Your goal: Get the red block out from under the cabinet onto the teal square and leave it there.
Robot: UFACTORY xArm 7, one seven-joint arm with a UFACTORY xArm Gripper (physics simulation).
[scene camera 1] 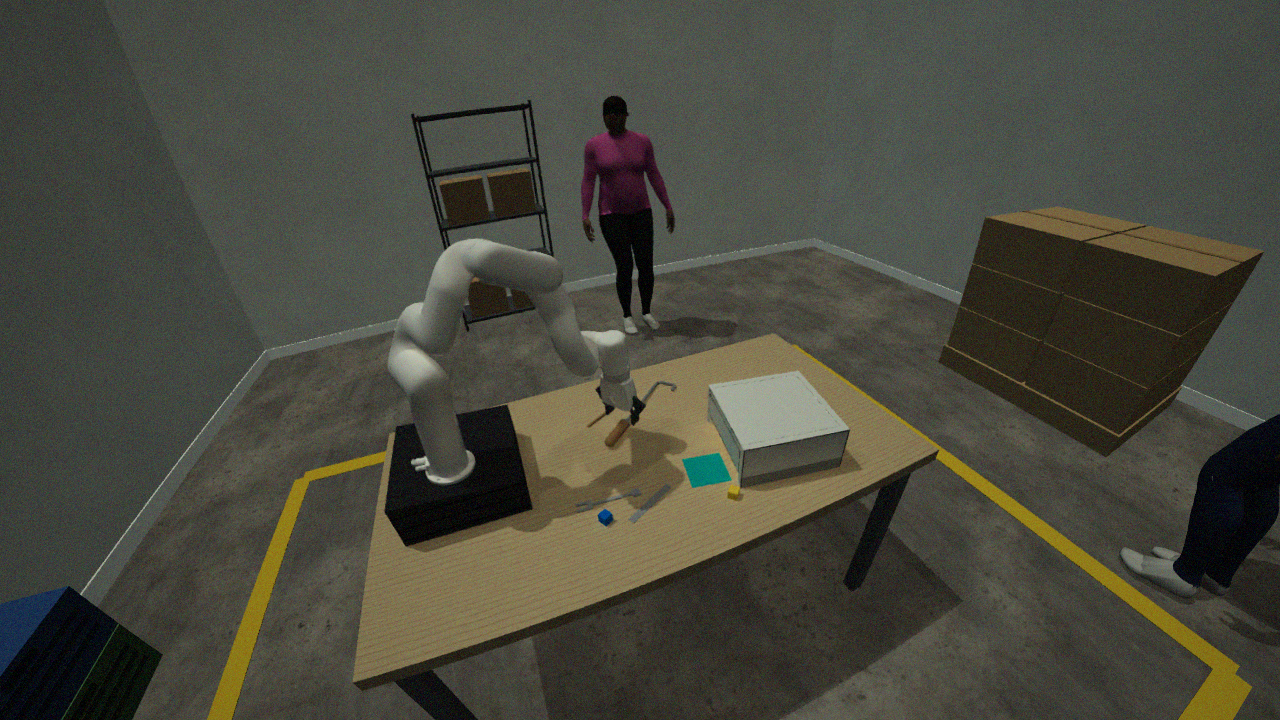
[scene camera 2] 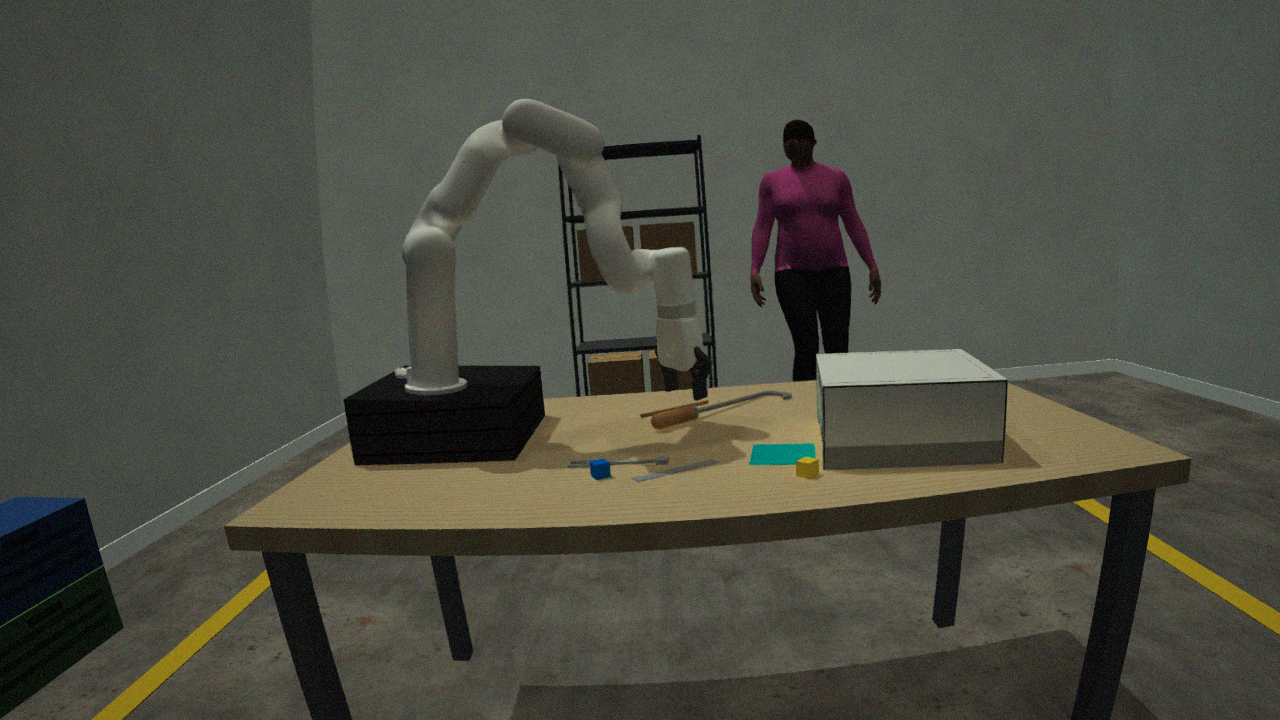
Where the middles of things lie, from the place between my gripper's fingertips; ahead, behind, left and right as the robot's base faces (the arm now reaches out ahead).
The teal square (scene camera 2: pixel 775 454) lies 16 cm ahead of my hand, 24 cm to the right of it and 6 cm below it.
